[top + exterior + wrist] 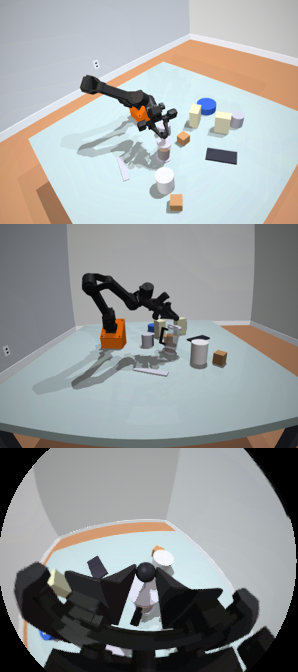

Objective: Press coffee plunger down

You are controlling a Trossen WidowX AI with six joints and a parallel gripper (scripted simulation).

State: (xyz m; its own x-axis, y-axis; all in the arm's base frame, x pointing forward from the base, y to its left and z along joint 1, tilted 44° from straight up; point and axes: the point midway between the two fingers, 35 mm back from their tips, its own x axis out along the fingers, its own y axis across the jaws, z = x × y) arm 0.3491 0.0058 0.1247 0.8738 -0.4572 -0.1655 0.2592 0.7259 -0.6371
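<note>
Right now the glass coffee press is 90 mm below my gripper tip, 40 mm behind it and 10 mm to the left of it. Round my gripper tip: white cylinder: 140 mm below, 100 mm ahead, 90 mm to the right; then dark flat slab: 220 mm to the left, 180 mm below, 150 mm ahead; then pale strip: 200 mm to the right, 180 mm below, 120 mm behind.
</note>
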